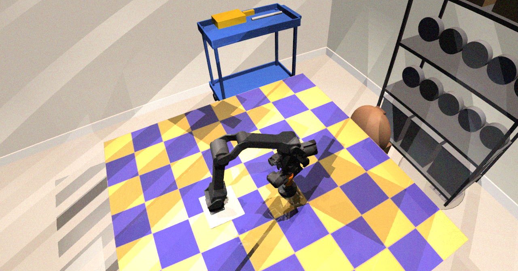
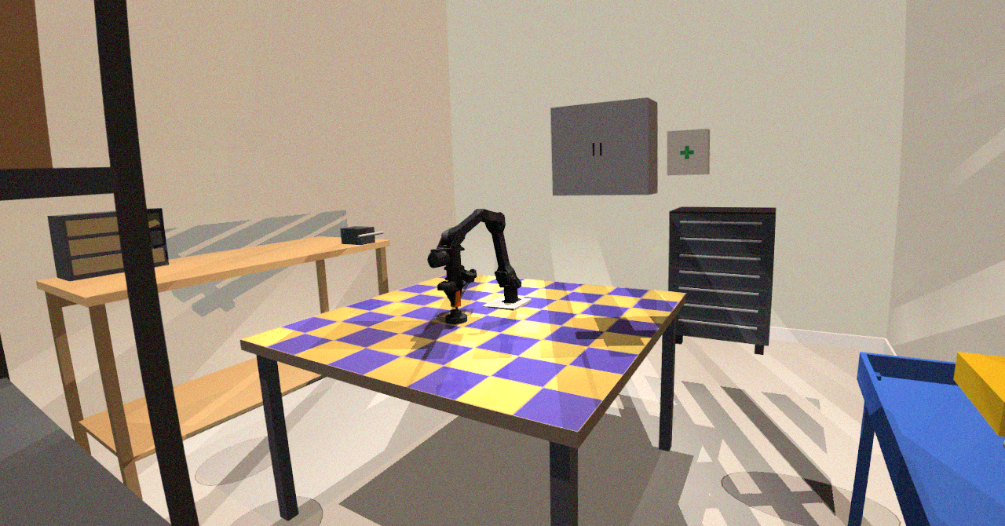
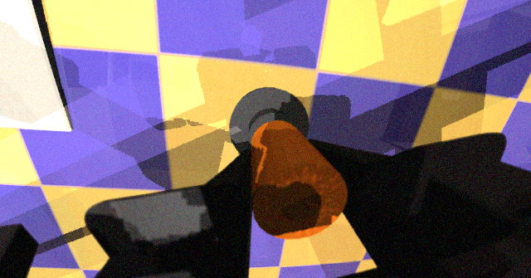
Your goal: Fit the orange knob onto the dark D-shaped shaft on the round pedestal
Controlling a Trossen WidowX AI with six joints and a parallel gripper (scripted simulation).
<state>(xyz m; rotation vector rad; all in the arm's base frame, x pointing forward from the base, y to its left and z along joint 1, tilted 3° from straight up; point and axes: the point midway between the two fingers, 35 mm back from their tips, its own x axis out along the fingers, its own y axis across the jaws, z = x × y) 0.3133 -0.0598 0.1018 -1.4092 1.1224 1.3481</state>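
The orange knob lies 20 mm above my gripper tip. Round my gripper tip: round pedestal: 40 mm below.
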